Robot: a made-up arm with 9 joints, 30 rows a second.
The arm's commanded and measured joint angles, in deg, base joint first. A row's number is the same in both.
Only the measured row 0 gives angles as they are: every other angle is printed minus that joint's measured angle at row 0.
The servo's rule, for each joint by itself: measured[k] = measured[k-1] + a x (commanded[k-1-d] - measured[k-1]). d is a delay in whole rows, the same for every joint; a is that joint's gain. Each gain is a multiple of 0.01, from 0.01 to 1. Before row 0 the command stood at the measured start. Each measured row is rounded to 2 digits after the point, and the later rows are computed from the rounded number. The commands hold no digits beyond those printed.
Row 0, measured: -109.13 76.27 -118.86 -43.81 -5.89 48.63 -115.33 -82.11 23.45
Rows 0 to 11, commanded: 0.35 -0.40 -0.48 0.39 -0.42 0.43 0.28 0.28 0.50; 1.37 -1.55 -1.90 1.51 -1.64 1.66 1.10 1.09 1.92; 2.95 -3.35 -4.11 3.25 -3.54 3.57 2.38 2.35 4.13; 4.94 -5.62 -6.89 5.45 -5.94 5.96 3.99 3.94 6.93; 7.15 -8.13 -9.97 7.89 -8.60 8.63 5.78 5.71 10.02; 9.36 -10.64 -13.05 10.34 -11.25 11.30 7.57 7.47 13.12; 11.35 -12.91 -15.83 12.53 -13.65 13.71 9.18 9.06 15.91; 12.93 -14.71 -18.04 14.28 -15.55 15.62 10.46 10.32 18.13; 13.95 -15.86 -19.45 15.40 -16.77 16.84 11.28 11.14 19.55; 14.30 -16.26 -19.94 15.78 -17.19 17.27 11.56 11.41 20.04; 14.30 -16.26 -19.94 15.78 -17.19 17.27 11.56 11.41 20.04; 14.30 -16.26 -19.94 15.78 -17.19 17.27 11.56 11.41 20.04
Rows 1 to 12, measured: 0.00 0.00 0.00 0.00 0.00 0.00 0.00 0.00 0.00; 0.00 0.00 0.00 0.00 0.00 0.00 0.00 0.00 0.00; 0.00 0.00 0.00 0.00 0.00 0.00 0.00 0.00 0.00; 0.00 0.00 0.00 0.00 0.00 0.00 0.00 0.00 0.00; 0.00 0.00 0.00 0.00 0.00 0.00 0.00 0.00 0.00; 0.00 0.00 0.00 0.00 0.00 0.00 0.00 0.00 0.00; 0.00 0.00 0.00 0.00 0.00 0.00 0.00 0.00 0.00; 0.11 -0.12 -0.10 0.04 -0.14 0.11 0.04 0.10 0.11; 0.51 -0.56 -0.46 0.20 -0.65 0.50 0.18 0.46 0.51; 1.29 -1.42 -1.19 0.54 -1.63 1.27 0.47 1.14 1.31; 2.46 -2.72 -2.33 1.08 -3.10 2.44 0.93 2.15 2.55; 3.96 -4.40 -3.86 1.83 -4.97 3.99 1.56 3.43 4.19
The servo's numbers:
d 7
a 0.32 0.31 0.20 0.11 0.34 0.25 0.13 0.36 0.22

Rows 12 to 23, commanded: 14.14 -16.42 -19.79 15.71 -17.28 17.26 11.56 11.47 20.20; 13.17 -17.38 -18.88 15.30 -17.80 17.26 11.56 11.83 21.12; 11.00 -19.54 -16.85 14.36 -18.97 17.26 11.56 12.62 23.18; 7.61 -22.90 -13.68 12.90 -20.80 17.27 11.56 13.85 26.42; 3.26 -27.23 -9.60 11.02 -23.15 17.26 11.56 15.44 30.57; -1.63 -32.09 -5.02 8.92 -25.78 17.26 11.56 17.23 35.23; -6.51 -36.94 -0.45 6.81 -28.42 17.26 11.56 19.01 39.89; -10.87 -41.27 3.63 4.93 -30.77 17.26 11.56 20.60 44.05; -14.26 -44.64 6.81 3.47 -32.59 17.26 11.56 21.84 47.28; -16.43 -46.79 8.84 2.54 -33.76 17.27 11.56 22.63 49.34; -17.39 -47.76 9.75 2.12 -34.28 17.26 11.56 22.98 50.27; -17.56 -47.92 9.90 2.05 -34.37 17.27 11.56 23.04 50.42
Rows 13 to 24, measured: 5.69 -6.33 -5.70 2.77 -7.11 5.82 2.34 4.88 6.15; 7.50 -8.37 -7.73 3.84 -9.33 7.79 3.23 6.38 8.30; 9.24 -10.34 -9.79 4.99 -11.44 9.75 4.17 7.80 10.46; 10.75 -12.05 -11.72 6.14 -13.25 11.52 5.09 9.00 12.46; 11.89 -13.36 -13.36 7.20 -14.59 12.96 5.93 9.87 14.13; 12.66 -14.26 -14.68 8.14 -15.47 14.04 6.66 10.42 15.43; 13.18 -14.88 -15.73 8.98 -16.05 14.85 7.30 10.78 16.44; 13.49 -15.36 -16.54 9.72 -16.47 15.45 7.85 11.03 17.27; 13.39 -15.99 -17.01 10.33 -16.92 15.90 8.33 11.32 18.12; 12.63 -17.09 -16.98 10.77 -17.62 16.24 8.75 11.79 19.23; 11.02 -18.89 -16.32 11.00 -18.70 16.50 9.12 12.53 20.81; 8.54 -21.48 -14.98 11.00 -20.21 16.69 9.44 13.58 22.96
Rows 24 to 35, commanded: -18.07 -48.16 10.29 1.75 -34.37 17.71 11.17 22.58 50.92; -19.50 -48.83 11.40 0.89 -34.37 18.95 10.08 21.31 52.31; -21.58 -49.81 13.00 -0.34 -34.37 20.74 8.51 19.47 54.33; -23.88 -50.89 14.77 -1.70 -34.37 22.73 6.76 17.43 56.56; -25.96 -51.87 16.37 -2.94 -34.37 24.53 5.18 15.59 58.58; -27.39 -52.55 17.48 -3.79 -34.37 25.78 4.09 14.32 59.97; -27.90 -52.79 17.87 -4.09 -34.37 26.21 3.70 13.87 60.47; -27.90 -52.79 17.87 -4.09 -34.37 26.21 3.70 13.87 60.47; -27.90 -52.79 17.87 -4.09 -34.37 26.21 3.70 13.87 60.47; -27.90 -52.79 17.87 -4.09 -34.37 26.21 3.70 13.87 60.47; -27.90 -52.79 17.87 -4.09 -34.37 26.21 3.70 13.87 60.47; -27.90 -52.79 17.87 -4.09 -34.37 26.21 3.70 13.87 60.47
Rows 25 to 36, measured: 5.29 -24.77 -12.99 10.77 -22.10 16.83 9.72 14.89 25.66; 1.51 -28.54 -10.48 10.33 -24.25 16.94 9.96 16.37 28.79; -2.45 -32.49 -7.66 9.74 -26.47 17.02 10.17 17.89 32.15; -6.23 -36.26 -4.77 9.05 -28.55 17.08 10.35 19.31 35.48; -9.49 -39.52 -2.05 8.33 -30.32 17.13 10.51 20.51 38.53; -12.02 -42.07 0.31 7.65 -31.67 17.16 10.65 21.40 41.11; -13.79 -43.88 2.23 7.03 -32.59 17.19 10.77 21.99 43.16; -15.16 -45.21 3.84 6.45 -33.20 17.32 10.82 22.20 44.87; -16.55 -46.33 5.35 5.84 -33.60 17.73 10.72 21.88 46.51; -18.16 -47.41 6.88 5.16 -33.86 18.48 10.43 21.01 48.23; -19.99 -48.49 8.46 4.41 -34.03 19.54 9.95 19.72 50.06; -21.90 -49.54 10.04 3.60 -34.15 20.79 9.33 18.23 51.93
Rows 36 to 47, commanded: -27.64 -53.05 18.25 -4.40 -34.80 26.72 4.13 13.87 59.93; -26.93 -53.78 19.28 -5.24 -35.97 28.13 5.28 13.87 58.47; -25.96 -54.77 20.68 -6.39 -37.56 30.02 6.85 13.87 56.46; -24.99 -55.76 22.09 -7.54 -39.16 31.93 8.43 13.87 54.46; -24.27 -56.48 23.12 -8.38 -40.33 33.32 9.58 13.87 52.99; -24.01 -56.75 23.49 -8.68 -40.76 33.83 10.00 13.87 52.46; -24.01 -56.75 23.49 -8.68 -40.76 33.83 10.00 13.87 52.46; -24.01 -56.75 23.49 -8.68 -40.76 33.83 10.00 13.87 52.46; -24.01 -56.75 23.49 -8.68 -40.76 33.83 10.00 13.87 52.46; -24.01 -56.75 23.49 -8.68 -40.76 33.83 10.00 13.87 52.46; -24.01 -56.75 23.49 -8.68 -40.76 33.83 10.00 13.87 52.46; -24.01 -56.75 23.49 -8.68 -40.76 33.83 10.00 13.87 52.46
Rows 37 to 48, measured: -23.66 -50.47 11.53 2.79 -34.22 22.04 8.65 16.82 53.70; -25.02 -51.19 12.80 2.03 -34.27 23.08 8.01 15.76 55.19; -25.94 -51.69 13.81 1.36 -34.30 23.86 7.45 15.08 56.35; -26.57 -52.03 14.62 0.76 -34.32 24.45 6.96 14.64 57.26; -27.00 -52.27 15.27 0.23 -34.34 24.89 6.54 14.36 57.97; -27.29 -52.43 15.79 -0.25 -34.35 25.22 6.17 14.18 58.52; -27.49 -52.54 16.21 -0.67 -34.36 25.47 5.85 14.07 58.95; -27.54 -52.70 16.62 -1.08 -34.51 25.78 5.63 14.00 59.17; -27.34 -53.03 17.15 -1.54 -35.01 26.37 5.58 13.95 59.02; -26.90 -53.57 17.86 -2.07 -35.88 27.28 5.75 13.92 58.46; -26.29 -54.25 18.71 -2.67 -37.00 28.44 6.10 13.90 57.58; -25.64 -54.94 19.59 -3.30 -38.13 29.66 6.55 13.89 56.57
